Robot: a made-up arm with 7 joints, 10 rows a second.
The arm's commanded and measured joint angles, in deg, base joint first. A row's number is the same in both.
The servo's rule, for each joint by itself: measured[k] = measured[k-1] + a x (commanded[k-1-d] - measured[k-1]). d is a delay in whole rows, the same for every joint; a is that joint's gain. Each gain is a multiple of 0.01, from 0.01 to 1. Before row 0 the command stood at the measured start. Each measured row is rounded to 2 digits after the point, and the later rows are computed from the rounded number. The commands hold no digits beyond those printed.
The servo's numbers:
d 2
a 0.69 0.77 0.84 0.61 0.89 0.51 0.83
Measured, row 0: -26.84 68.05 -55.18 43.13 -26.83 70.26 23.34
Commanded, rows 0 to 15: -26.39 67.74 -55.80 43.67 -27.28 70.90 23.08; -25.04 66.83 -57.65 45.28 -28.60 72.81 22.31; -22.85 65.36 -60.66 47.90 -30.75 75.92 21.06; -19.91 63.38 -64.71 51.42 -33.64 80.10 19.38; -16.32 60.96 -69.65 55.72 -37.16 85.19 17.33; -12.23 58.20 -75.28 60.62 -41.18 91.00 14.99; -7.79 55.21 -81.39 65.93 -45.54 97.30 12.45; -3.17 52.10 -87.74 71.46 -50.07 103.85 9.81; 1.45 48.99 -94.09 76.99 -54.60 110.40 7.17; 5.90 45.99 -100.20 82.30 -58.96 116.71 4.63; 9.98 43.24 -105.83 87.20 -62.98 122.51 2.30; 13.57 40.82 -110.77 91.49 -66.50 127.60 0.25; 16.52 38.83 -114.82 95.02 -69.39 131.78 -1.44; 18.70 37.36 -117.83 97.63 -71.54 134.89 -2.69; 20.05 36.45 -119.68 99.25 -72.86 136.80 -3.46; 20.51 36.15 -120.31 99.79 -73.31 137.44 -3.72
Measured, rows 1 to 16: -26.84 68.05 -55.18 43.13 -26.83 70.26 23.34; -26.84 68.05 -55.18 43.13 -26.83 70.26 23.34; -26.53 67.81 -55.70 43.46 -27.23 70.59 23.12; -25.50 67.06 -57.34 44.57 -28.45 71.72 22.45; -23.67 65.75 -60.13 46.60 -30.50 73.86 21.30; -21.08 63.93 -63.98 49.54 -33.29 77.04 19.71; -17.80 61.64 -68.74 53.31 -36.73 81.20 17.73; -13.96 58.99 -74.23 57.77 -40.69 86.20 15.46; -9.70 56.08 -80.24 62.75 -45.01 91.86 12.96; -5.19 53.02 -86.54 68.06 -49.51 97.97 10.35; -0.61 49.92 -92.88 73.51 -54.04 104.31 7.71; 3.88 46.89 -99.03 78.87 -58.42 110.63 5.15; 8.09 44.08 -104.74 83.95 -62.48 116.69 2.78; 11.87 41.57 -109.81 88.55 -66.06 122.25 0.68; 15.08 39.46 -114.02 92.50 -69.02 127.11 -1.08; 17.58 37.84 -117.22 95.63 -71.26 131.08 -2.42
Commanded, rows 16 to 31: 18.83 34.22 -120.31 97.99 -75.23 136.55 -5.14; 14.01 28.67 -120.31 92.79 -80.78 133.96 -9.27; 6.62 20.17 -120.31 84.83 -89.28 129.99 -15.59; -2.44 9.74 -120.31 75.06 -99.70 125.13 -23.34; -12.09 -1.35 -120.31 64.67 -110.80 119.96 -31.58; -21.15 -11.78 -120.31 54.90 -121.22 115.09 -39.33; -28.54 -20.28 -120.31 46.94 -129.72 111.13 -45.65; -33.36 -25.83 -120.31 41.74 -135.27 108.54 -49.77; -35.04 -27.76 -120.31 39.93 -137.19 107.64 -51.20; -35.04 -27.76 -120.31 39.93 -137.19 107.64 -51.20; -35.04 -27.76 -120.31 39.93 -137.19 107.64 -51.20; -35.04 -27.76 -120.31 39.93 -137.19 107.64 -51.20; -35.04 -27.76 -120.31 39.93 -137.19 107.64 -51.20; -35.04 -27.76 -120.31 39.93 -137.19 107.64 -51.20; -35.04 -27.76 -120.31 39.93 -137.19 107.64 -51.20; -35.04 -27.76 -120.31 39.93 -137.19 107.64 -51.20
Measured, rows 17 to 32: 19.28 36.77 -119.29 97.84 -72.68 134.00 -3.28; 20.13 36.29 -120.15 99.03 -73.24 135.75 -3.65; 19.23 34.70 -120.28 98.40 -75.01 136.16 -4.89; 15.63 30.06 -120.31 94.98 -80.15 135.04 -8.53; 9.41 22.44 -120.31 88.79 -88.28 132.46 -14.39; 1.23 12.66 -120.31 80.41 -98.44 128.72 -21.82; -7.96 1.87 -120.31 70.81 -109.44 124.25 -29.92; -17.06 -8.64 -120.31 61.10 -119.92 119.58 -37.73; -24.98 -17.60 -120.31 52.46 -128.64 115.27 -44.30; -30.76 -23.94 -120.31 45.92 -134.54 111.84 -48.84; -33.71 -26.88 -120.31 42.27 -136.90 109.70 -50.80; -34.63 -27.56 -120.31 40.84 -137.16 108.65 -51.13; -34.91 -27.71 -120.31 40.28 -137.19 108.13 -51.19; -35.00 -27.75 -120.31 40.07 -137.19 107.88 -51.20; -35.03 -27.76 -120.31 39.98 -137.19 107.76 -51.20; -35.04 -27.76 -120.31 39.95 -137.19 107.70 -51.20
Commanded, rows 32 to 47: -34.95 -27.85 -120.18 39.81 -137.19 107.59 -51.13; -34.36 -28.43 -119.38 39.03 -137.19 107.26 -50.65; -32.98 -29.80 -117.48 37.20 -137.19 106.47 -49.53; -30.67 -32.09 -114.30 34.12 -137.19 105.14 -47.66; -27.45 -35.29 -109.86 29.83 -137.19 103.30 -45.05; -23.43 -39.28 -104.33 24.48 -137.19 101.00 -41.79; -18.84 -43.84 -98.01 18.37 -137.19 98.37 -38.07; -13.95 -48.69 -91.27 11.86 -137.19 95.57 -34.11; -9.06 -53.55 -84.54 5.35 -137.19 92.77 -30.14; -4.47 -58.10 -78.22 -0.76 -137.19 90.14 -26.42; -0.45 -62.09 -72.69 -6.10 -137.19 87.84 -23.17; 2.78 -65.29 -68.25 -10.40 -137.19 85.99 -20.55; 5.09 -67.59 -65.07 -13.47 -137.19 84.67 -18.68; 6.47 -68.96 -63.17 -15.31 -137.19 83.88 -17.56; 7.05 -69.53 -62.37 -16.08 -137.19 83.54 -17.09; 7.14 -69.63 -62.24 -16.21 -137.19 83.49 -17.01
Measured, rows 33 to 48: -35.04 -27.76 -120.31 39.94 -137.19 107.67 -51.20; -35.04 -27.76 -120.31 39.93 -137.19 107.65 -51.20; -34.98 -27.83 -120.20 39.86 -137.19 107.62 -51.14; -34.55 -28.29 -119.51 39.35 -137.19 107.44 -50.73; -33.47 -29.45 -117.80 38.04 -137.19 106.95 -49.73; -31.54 -31.48 -114.86 35.65 -137.19 106.03 -48.01; -28.72 -34.41 -110.66 32.10 -137.19 104.64 -45.55; -25.07 -38.16 -105.34 27.45 -137.19 102.78 -42.43; -20.77 -42.53 -99.18 21.91 -137.19 100.53 -38.81; -16.06 -47.27 -92.54 15.78 -137.19 98.00 -34.91; -11.23 -52.11 -85.82 9.42 -137.19 95.33 -30.95; -6.57 -56.72 -79.44 3.21 -137.19 92.68 -27.19; -2.35 -60.85 -73.77 -2.47 -137.19 90.21 -23.85; 1.19 -64.27 -69.13 -7.31 -137.19 88.06 -21.11; 3.88 -66.83 -65.72 -11.07 -137.19 86.33 -19.09; 5.67 -68.47 -63.58 -13.66 -137.19 85.08 -17.82
